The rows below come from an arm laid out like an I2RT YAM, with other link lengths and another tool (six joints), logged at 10 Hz.
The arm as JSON. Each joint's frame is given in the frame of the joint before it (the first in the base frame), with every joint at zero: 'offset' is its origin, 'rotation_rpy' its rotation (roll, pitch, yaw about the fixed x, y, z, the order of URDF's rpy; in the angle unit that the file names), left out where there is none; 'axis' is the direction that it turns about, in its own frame. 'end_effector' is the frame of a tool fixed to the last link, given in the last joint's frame.
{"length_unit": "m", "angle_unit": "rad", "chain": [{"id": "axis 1", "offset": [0.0, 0.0, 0.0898], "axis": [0.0, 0.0, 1.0]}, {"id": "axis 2", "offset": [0.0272, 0.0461, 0.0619], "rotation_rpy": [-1.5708, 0.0, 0.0], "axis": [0.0, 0.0, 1.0]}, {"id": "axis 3", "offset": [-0.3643, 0.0, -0.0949], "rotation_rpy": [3.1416, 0.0, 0.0], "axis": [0.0, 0.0, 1.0]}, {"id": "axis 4", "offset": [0.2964, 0.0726, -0.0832], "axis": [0.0, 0.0, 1.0]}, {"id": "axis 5", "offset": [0.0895, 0.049, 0.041], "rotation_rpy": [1.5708, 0.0, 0.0], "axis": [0.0, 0.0, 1.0]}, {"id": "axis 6", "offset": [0.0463, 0.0, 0.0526], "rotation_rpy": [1.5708, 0.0, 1.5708], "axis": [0.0, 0.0, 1.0]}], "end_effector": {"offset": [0.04, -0.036, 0.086], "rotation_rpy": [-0.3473, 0.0, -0.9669]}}
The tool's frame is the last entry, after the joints.
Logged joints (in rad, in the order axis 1, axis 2, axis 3, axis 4, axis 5, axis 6), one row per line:
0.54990, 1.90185, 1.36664, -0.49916, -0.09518, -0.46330
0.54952, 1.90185, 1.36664, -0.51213, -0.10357, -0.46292
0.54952, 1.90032, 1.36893, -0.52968, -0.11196, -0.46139
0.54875, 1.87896, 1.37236, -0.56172, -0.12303, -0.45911
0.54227, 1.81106, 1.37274, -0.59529, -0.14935, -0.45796
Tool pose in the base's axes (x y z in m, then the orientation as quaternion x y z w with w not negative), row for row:
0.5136, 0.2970, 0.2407, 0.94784, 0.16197, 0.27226, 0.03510
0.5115, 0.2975, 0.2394, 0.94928, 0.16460, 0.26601, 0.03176
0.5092, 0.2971, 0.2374, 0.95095, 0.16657, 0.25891, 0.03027
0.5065, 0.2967, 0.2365, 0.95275, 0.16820, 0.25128, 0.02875
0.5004, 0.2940, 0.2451, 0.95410, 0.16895, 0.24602, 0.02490
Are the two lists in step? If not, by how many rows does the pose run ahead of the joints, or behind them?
The pose runs 1 row behind the joints: the pose in row i belongs to the joints in row i - 1.
